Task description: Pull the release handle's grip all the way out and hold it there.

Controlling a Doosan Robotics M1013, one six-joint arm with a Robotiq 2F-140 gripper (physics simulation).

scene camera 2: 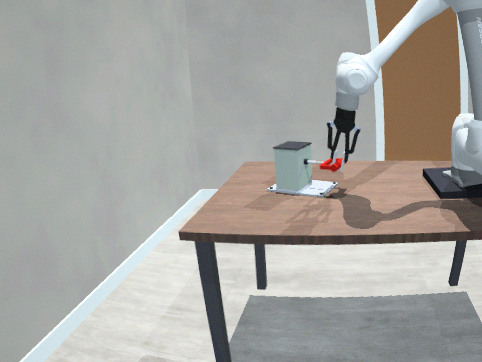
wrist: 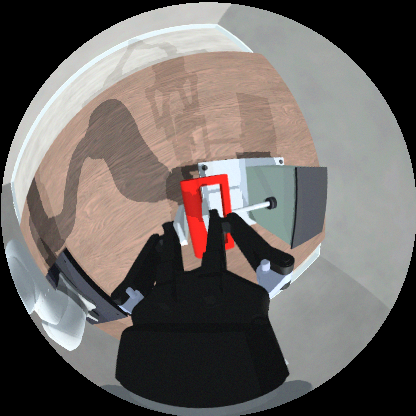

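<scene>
The release handle's red grip (scene camera 2: 327,165) (wrist: 191,200) is a rectangular loop, held out from a pale green box (scene camera 2: 292,169) (wrist: 272,187) with a dark top. A pale rod (scene camera 2: 315,162) (wrist: 252,206) shows between the grip and the black collar (scene camera 2: 306,161) (wrist: 271,203) on the box's side. My gripper (scene camera 2: 338,161) (wrist: 194,209) points down and is shut on the outer bar of the red grip, one finger inside the loop and one outside it. In the wrist view the black fingers hide part of the grip.
The box stands on a light base plate (scene camera 2: 324,189) (wrist: 232,166) with dark bolts, on the brown wooden table (scene camera 2: 225,215) (wrist: 220,105). The arm's dark mounting base (scene camera 2: 434,184) is at the right. A wall (scene camera 2: 240,75) stands behind the table.
</scene>
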